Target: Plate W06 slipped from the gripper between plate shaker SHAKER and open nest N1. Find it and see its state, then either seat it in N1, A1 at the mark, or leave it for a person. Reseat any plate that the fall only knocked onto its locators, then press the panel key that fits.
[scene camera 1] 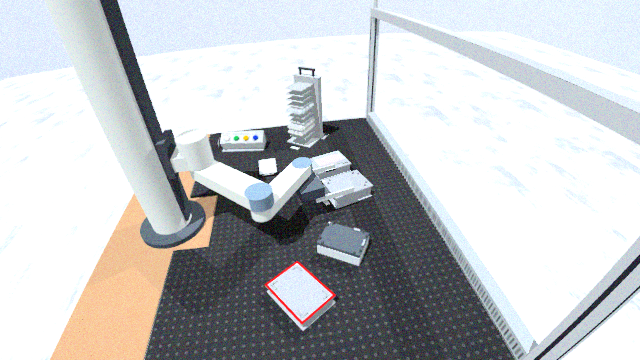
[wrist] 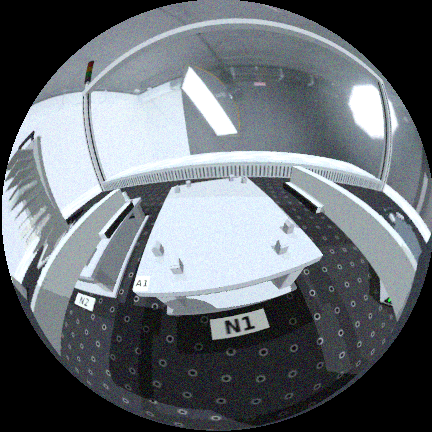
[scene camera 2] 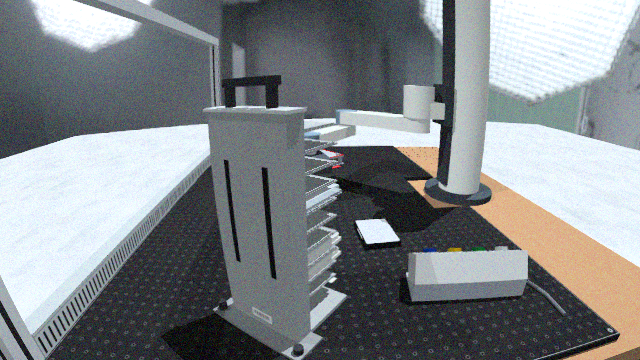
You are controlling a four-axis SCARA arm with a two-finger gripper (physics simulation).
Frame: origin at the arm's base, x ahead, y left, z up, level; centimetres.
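Where they show: gripper, fingertip midpoint: (scene camera 1: 343, 176) (wrist: 204, 182); arm's base, link origin: (scene camera 1: 174, 224) (scene camera 2: 457, 192).
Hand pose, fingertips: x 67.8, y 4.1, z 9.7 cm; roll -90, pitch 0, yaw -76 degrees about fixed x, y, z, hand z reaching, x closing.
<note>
Each offset is from my fingertips to the top centre of the thing. "*": to the spot under its first point.
Open nest N1 {dx +1.2, dy -0.5, dz -1.8 cm} (scene camera 1: 354, 181) (wrist: 225, 220) is a pale raised platform with corner locators. Its top is bare in the wrist view, and mark A1 {dx -7.6, dy +2.6, dz -2.8 cm} (wrist: 142, 283) is at its near left corner. My gripper (scene camera 1: 344, 183) (wrist: 204, 182) is open and empty, its fingers spread on either side above N1. Plate shaker SHAKER {* dx -6.1, dy -28.8, dz -3.0 cm} (scene camera 1: 344, 239) (wrist: 410, 232) is the dark-topped box on the other side, partly hidden behind the right finger in the wrist view. I cannot make out plate W06 in any view. The panel {dx -42.7, dy +47.8, dz -0.1 cm} (scene camera 1: 243, 142) (scene camera 2: 465, 275) has white, green, yellow and blue keys.
Nest N2 {* dx -5.0, dy +13.6, dz -8.0 cm} (wrist: 112, 262) bears a pinkish-topped plate {dx -2.8, dy +17.5, dz -1.7 cm} (scene camera 1: 330, 160) beside N1; the left finger partly hides it. A red-rimmed platform {dx -22.0, dy -43.5, dz -3.9 cm} (scene camera 1: 300, 292) stands in front. A tall plate rack (scene camera 1: 316, 107) (scene camera 2: 260, 200) and a small white-topped block {dx -30.4, dy +24.7, dz -7.0 cm} (scene camera 1: 267, 166) (scene camera 2: 378, 231) stand at the back.
</note>
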